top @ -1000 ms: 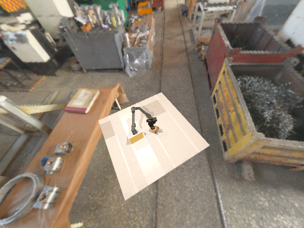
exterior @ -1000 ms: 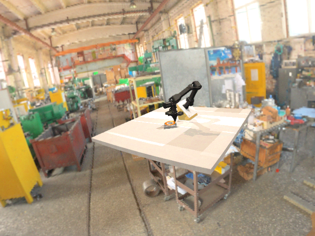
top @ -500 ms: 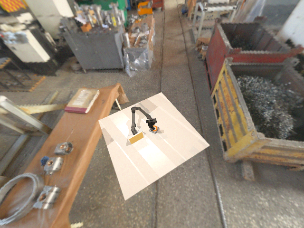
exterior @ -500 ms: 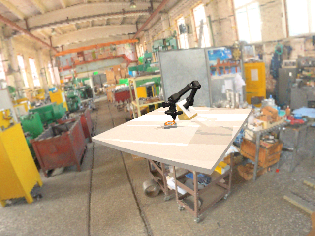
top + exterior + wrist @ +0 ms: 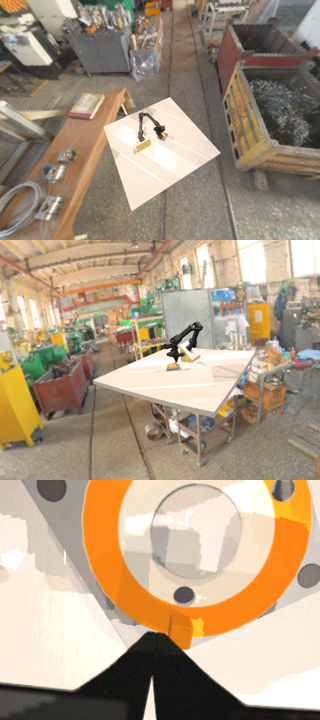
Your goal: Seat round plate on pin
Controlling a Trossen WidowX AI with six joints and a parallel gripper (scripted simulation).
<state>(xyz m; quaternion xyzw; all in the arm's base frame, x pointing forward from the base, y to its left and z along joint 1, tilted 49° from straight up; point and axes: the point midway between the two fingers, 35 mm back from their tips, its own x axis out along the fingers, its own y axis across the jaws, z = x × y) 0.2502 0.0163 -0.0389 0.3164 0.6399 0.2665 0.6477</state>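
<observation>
My gripper tip is 50 mm short of the grey square base, 20 mm to the left of it and 20 mm above it. Round my gripper tip: round plate (30 mm ahead, 10 mm to the right, 10 mm below).
</observation>
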